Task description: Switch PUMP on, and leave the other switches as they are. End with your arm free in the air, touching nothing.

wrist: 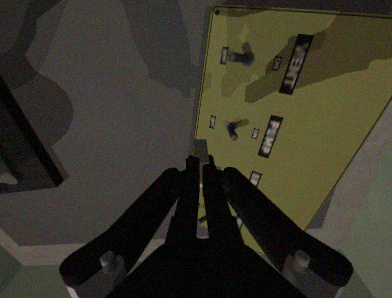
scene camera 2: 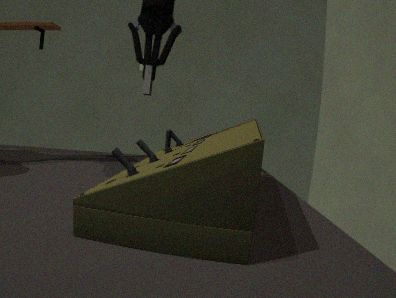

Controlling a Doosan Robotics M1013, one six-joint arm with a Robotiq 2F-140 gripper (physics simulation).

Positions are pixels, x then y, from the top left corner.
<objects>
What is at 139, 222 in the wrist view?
The gripper.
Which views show the gripper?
The wrist view and scene camera 2: all of them.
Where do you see a yellow sloped switch console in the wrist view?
303, 106
</objects>
